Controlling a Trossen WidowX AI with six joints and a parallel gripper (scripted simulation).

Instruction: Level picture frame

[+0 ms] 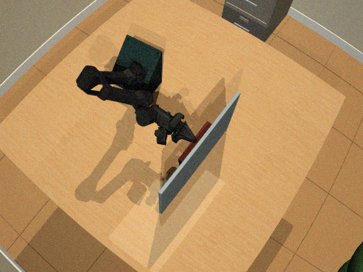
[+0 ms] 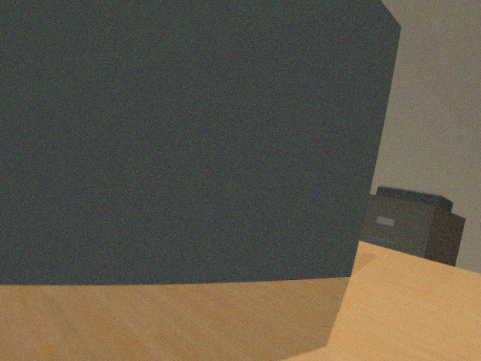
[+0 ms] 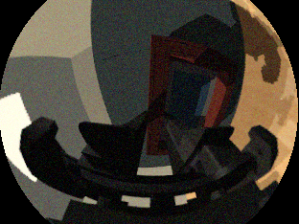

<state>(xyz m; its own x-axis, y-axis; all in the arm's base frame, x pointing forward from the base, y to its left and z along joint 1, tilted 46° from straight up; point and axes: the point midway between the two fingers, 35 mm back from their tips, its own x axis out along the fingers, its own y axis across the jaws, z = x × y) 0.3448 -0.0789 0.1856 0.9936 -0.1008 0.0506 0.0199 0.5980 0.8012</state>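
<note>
Now: the red picture frame 1 cm ahead of my gripper tip and 5 cm below it. Round my gripper tip: grey wall panel (2 cm ahead, 1 cm to the right, 7 cm below).
</note>
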